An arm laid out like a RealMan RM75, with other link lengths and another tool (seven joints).
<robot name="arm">
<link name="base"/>
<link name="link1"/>
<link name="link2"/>
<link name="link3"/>
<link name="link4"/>
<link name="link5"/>
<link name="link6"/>
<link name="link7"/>
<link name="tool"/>
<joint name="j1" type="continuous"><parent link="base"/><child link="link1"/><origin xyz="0.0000 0.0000 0.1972" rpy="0.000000 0.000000 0.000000"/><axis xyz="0 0 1"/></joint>
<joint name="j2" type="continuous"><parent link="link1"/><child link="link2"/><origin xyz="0.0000 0.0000 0.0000" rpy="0.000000 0.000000 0.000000"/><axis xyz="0 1 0"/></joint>
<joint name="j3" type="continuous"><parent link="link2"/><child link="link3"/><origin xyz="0.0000 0.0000 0.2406" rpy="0.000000 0.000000 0.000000"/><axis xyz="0 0 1"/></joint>
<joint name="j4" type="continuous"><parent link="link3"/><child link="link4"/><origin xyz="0.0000 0.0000 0.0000" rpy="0.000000 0.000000 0.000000"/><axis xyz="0 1 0"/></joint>
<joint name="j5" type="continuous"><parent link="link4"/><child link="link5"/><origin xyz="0.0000 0.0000 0.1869" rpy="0.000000 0.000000 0.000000"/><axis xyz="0 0 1"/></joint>
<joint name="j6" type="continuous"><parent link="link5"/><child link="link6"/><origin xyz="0.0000 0.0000 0.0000" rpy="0.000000 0.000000 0.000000"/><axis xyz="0 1 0"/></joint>
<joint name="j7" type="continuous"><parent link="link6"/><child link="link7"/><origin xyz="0.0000 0.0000 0.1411" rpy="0.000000 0.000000 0.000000"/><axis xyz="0 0 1"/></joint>
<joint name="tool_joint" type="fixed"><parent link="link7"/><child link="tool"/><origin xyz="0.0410 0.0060 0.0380" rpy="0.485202 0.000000 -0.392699"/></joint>
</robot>
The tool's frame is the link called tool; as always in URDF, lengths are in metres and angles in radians. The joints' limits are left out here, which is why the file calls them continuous.
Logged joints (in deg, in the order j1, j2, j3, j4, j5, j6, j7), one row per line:
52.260, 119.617, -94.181, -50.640, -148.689, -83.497, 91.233
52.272, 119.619, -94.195, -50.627, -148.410, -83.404, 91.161
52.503, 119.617, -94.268, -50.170, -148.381, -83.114, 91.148
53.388, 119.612, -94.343, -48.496, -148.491, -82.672, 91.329
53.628, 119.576, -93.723, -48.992, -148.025, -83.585, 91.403
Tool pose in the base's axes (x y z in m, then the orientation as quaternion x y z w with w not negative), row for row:
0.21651, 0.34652, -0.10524, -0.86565, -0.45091, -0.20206, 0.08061
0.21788, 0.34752, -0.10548, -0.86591, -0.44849, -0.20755, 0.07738
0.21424, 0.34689, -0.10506, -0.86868, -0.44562, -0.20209, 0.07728
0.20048, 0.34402, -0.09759, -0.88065, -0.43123, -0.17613, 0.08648
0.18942, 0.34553, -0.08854, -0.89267, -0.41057, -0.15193, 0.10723
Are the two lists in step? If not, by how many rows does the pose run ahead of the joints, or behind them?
The pose runs 2 rows ahead of the joints: the pose in row i belongs to the joints in row i + 2.
